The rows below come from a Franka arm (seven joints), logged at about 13 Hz.
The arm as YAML. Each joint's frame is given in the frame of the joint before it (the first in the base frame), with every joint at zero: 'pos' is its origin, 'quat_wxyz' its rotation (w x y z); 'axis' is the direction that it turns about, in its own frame. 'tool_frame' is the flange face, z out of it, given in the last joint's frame.
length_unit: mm
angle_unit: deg
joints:
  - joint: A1
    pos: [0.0, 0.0, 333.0]
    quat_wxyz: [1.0, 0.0, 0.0, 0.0]
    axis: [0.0, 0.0, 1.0]
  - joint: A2
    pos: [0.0, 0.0, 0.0]
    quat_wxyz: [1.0, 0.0, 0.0, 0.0]
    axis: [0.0, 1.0, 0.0]
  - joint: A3
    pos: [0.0, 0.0, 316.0]
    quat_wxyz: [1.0, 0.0, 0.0, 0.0]
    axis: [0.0, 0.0, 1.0]
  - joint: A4
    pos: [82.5, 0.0, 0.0]
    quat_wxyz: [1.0, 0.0, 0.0, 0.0]
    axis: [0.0, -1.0, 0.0]
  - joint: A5
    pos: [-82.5, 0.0, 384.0]
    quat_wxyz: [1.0, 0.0, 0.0, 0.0]
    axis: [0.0, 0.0, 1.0]
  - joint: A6
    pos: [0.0, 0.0, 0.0]
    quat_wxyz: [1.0, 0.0, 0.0, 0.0]
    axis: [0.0, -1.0, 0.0]
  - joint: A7
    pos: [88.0, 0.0, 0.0]
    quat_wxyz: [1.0, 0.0, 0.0, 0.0]
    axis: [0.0, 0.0, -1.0]
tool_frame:
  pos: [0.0, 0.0, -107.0]
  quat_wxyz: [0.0, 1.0, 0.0, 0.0]
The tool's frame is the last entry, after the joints.
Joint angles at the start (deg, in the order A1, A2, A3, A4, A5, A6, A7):
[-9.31 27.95 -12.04 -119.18 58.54 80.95 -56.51]
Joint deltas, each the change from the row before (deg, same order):
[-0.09 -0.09 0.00 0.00 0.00 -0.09 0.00]
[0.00 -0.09 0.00 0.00 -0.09 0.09 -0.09]
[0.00 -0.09 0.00 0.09 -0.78 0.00 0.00]
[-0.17 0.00 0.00 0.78 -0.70 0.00 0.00]
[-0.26 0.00 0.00 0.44 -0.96 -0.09 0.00]
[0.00 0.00 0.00 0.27 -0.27 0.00 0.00]
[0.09 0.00 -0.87 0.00 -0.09 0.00 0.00]
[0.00 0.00 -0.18 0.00 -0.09 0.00 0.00]
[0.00 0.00 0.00 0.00 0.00 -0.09 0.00]
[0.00 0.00 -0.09 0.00 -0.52 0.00 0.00]
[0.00 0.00 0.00 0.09 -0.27 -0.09 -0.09]
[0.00 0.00 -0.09 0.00 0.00 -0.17 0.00]
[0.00 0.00 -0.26 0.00 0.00 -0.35 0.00]
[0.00 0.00 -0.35 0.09 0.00 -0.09 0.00]
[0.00 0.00 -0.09 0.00 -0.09 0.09 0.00]
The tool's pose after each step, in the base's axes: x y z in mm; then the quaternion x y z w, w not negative. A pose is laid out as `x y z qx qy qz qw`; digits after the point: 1 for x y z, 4 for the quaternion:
486.7 -82.7 199.0 -0.7847 -0.0274 0.1082 0.6097
486.9 -83.0 199.6 -0.7855 -0.0286 0.1074 0.6088
486.2 -83.6 200.1 -0.7876 -0.0325 0.1112 0.6052
489.5 -86.9 203.1 -0.7912 -0.0381 0.1102 0.6003
490.0 -90.4 204.5 -0.7941 -0.0424 0.1127 0.5958
491.2 -91.1 205.5 -0.7953 -0.0448 0.1129 0.5939
489.7 -97.9 205.5 -0.7978 -0.0396 0.1105 0.5914
489.3 -99.5 205.5 -0.7984 -0.0387 0.1104 0.5906
489.2 -99.3 205.6 -0.7980 -0.0389 0.1108 0.5911
488.1 -100.4 205.1 -0.7993 -0.0401 0.1138 0.5887
488.0 -100.6 205.4 -0.7996 -0.0424 0.1149 0.5879
487.7 -101.1 205.6 -0.7990 -0.0421 0.1152 0.5887
486.8 -102.7 206.1 -0.7980 -0.0410 0.1157 0.5900
486.6 -105.7 206.7 -0.7987 -0.0391 0.1142 0.5895
486.4 -106.7 206.5 -0.7996 -0.0387 0.1140 0.5884

